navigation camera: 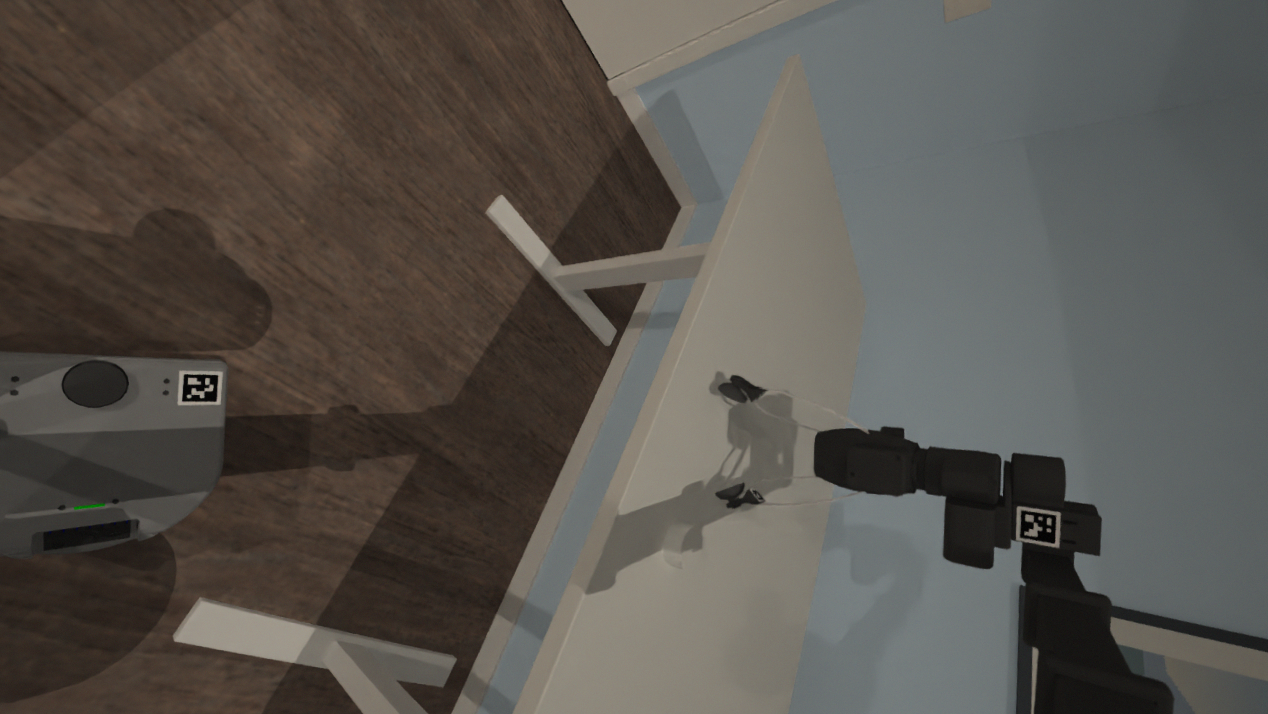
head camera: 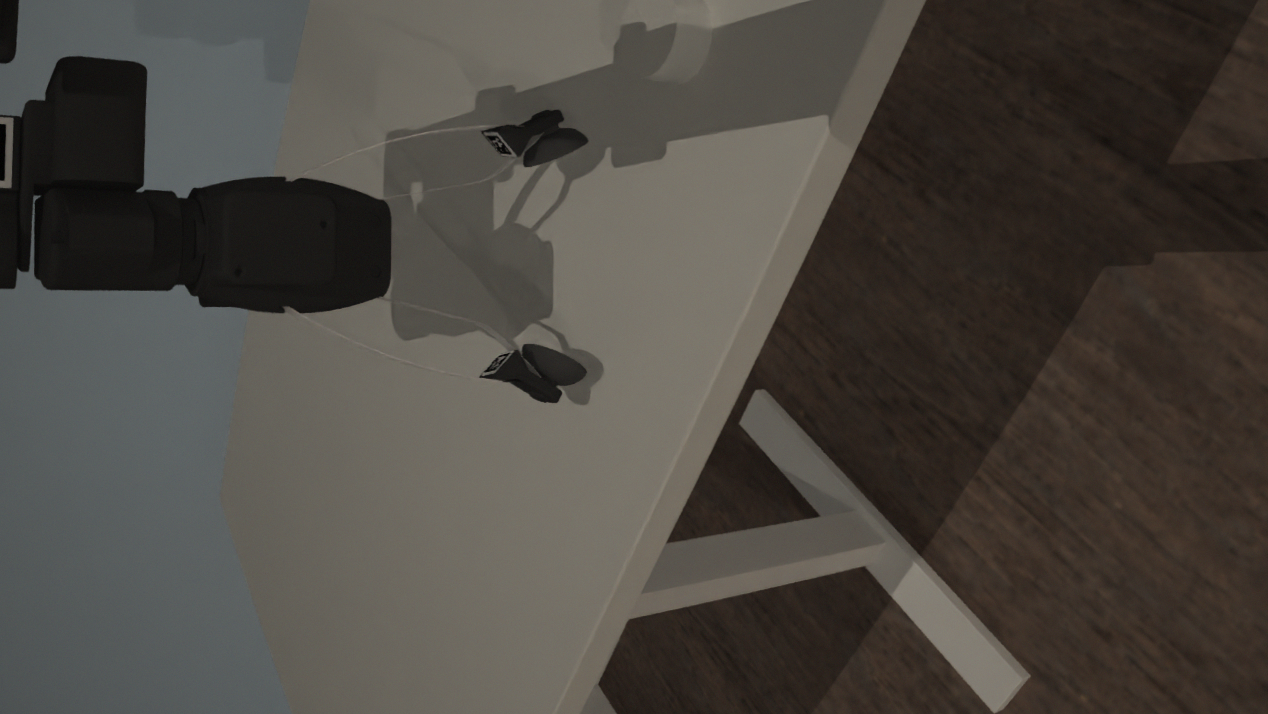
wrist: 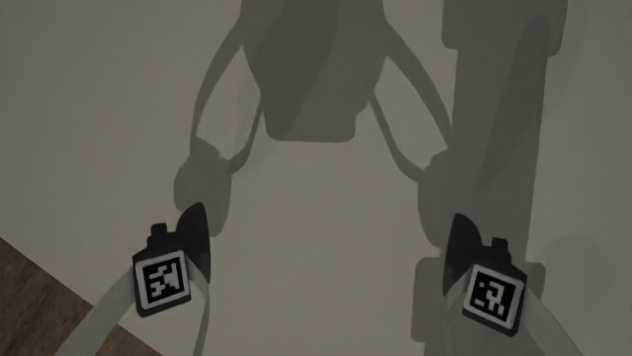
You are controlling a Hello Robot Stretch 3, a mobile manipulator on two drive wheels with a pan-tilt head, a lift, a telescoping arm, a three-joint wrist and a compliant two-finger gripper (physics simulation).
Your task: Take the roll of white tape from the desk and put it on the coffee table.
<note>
In view: my gripper (head camera: pixel 579 257) and a white desk (head camera: pixel 404 534).
My gripper is seen too in the navigation camera view (navigation camera: pixel 719 439) and in the wrist view (wrist: pixel 326 236). The white desk shows as well in the navigation camera view (navigation camera: pixel 777 299) and in the wrist view (wrist: pixel 331 153).
</note>
